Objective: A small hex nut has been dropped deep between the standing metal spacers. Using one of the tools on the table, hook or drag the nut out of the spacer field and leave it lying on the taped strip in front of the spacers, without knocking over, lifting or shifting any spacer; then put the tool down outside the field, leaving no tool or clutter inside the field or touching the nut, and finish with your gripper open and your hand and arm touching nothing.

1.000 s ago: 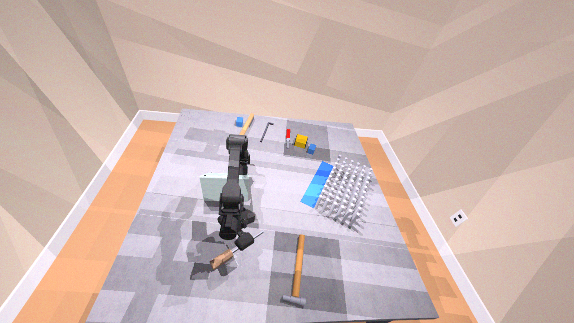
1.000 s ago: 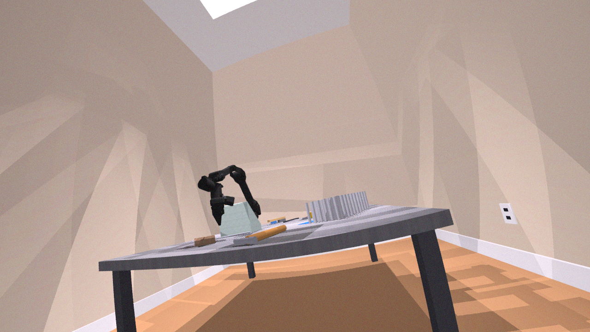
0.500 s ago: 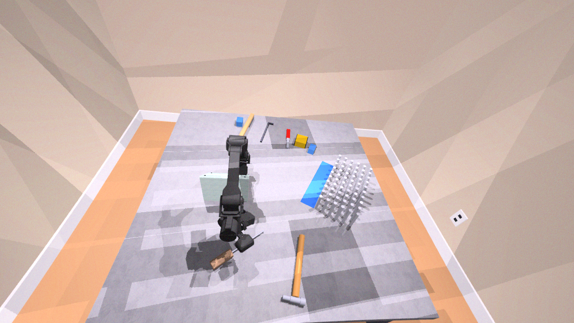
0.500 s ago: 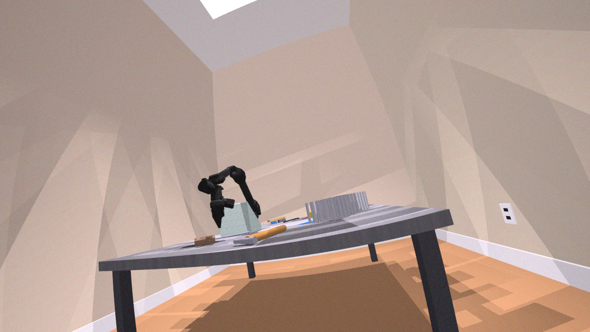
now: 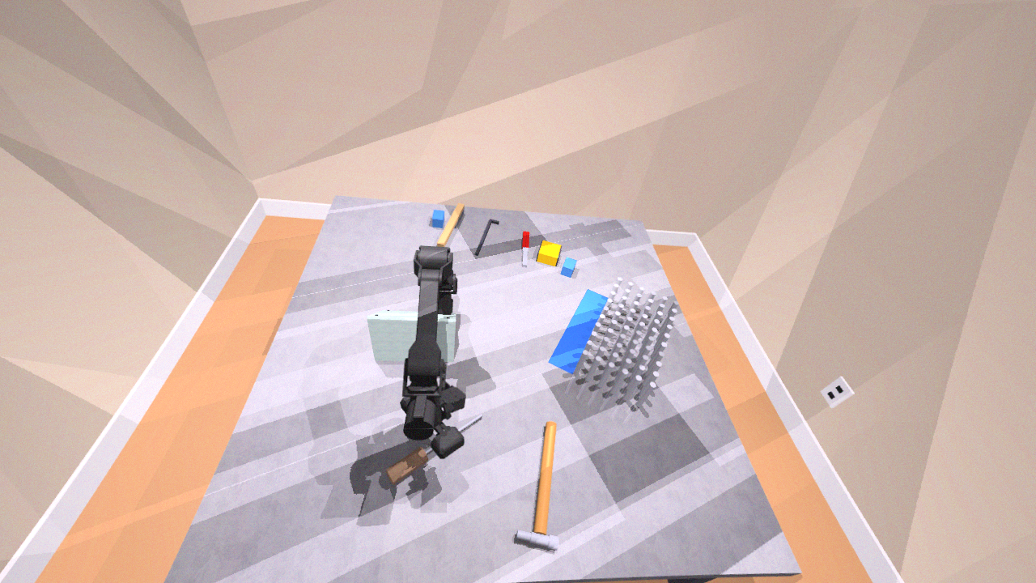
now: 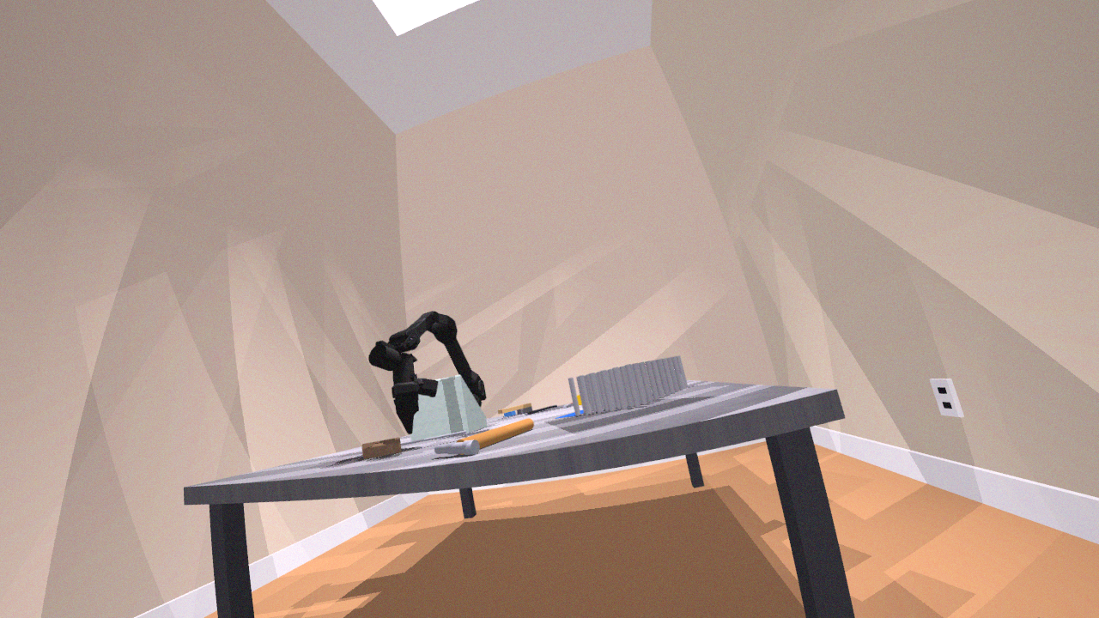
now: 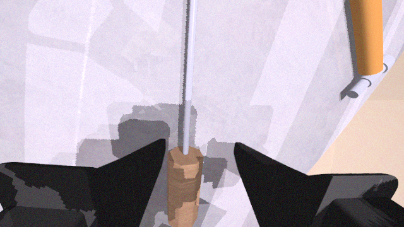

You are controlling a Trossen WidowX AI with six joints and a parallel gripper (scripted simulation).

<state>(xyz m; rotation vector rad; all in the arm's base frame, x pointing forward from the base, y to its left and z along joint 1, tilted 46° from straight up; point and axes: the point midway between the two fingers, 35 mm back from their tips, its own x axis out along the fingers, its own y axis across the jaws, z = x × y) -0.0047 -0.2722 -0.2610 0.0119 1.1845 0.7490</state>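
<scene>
The hook tool is 3 cm below my gripper tip, 3 cm ahead of it and 2 cm to the left of it. The rest, counted from my gripper tip: blue taped strip (46 cm ahead, 39 cm to the left, 5 cm below); yellow block (73 cm to the left, 40 cm ahead, 3 cm below); red-handled tool (77 cm to the left, 32 cm ahead, 4 cm below).
</scene>
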